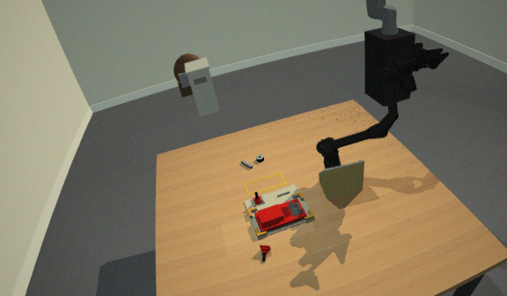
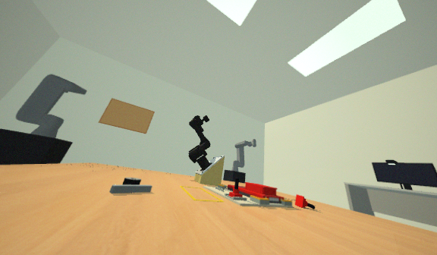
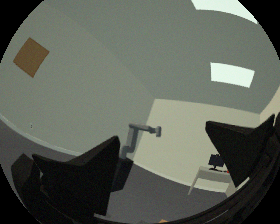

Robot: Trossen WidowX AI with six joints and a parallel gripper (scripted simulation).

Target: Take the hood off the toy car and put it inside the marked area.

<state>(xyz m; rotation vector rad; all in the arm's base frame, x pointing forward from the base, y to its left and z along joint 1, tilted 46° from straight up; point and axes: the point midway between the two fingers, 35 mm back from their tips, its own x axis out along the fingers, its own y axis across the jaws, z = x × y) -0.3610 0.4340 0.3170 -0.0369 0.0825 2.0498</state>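
The grey baseplate lies 770 mm ahead of my gripper tip, 60 mm to the right of it and 550 mm below it. From my gripper tip the other things lie so: grey bar (800 mm ahead, 430 mm to the right, 560 mm below); black wheel (720 mm ahead, 440 mm to the right, 550 mm below).
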